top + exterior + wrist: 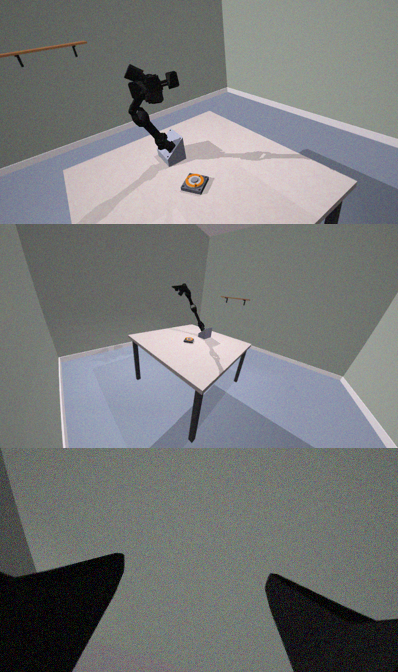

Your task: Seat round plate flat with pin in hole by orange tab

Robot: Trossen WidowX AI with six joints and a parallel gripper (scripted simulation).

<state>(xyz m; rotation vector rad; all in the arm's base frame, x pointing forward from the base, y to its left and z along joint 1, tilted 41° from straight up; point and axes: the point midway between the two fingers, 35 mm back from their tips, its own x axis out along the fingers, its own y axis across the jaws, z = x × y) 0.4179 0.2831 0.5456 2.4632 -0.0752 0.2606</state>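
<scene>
Right now my gripper tip is 65 cm above the round plate, 17 cm past it and 15 cm to the right of it. From my gripper tip the other things lie so: grey square base (66 cm below, 19 cm behind, 15 cm to the left).
</scene>
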